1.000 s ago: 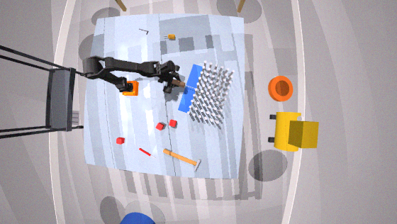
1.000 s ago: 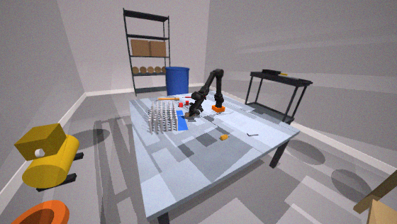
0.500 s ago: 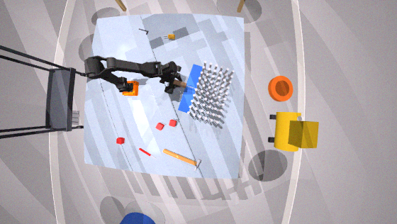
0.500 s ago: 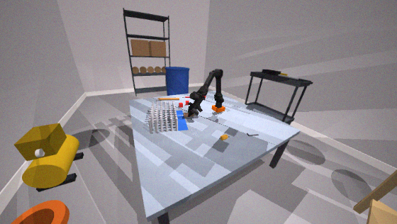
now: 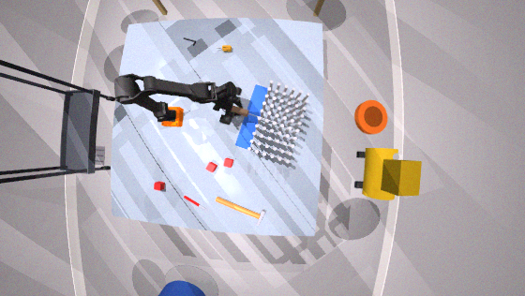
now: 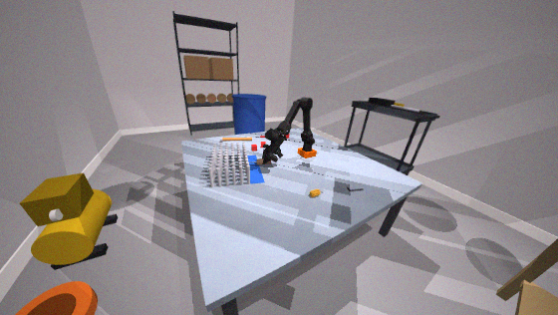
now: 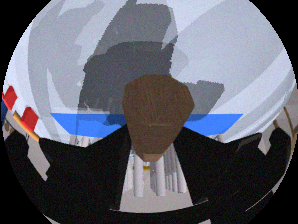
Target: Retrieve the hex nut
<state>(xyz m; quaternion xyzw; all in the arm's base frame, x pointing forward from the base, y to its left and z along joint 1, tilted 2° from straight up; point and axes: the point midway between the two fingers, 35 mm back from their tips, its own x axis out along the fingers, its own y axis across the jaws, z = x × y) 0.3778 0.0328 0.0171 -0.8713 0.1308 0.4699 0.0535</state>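
The blue taped strip is 60 mm ahead of my gripper tip, 30 mm below it and 20 mm to the right of it. From my gripper tip the other things lie so: red-handled tool (530 mm to the right, 230 mm behind, 20 mm below); dark angled hook (450 mm to the left, 340 mm behind, 30 mm below); orange piece (390 mm to the left, 120 mm behind, 10 mm below).
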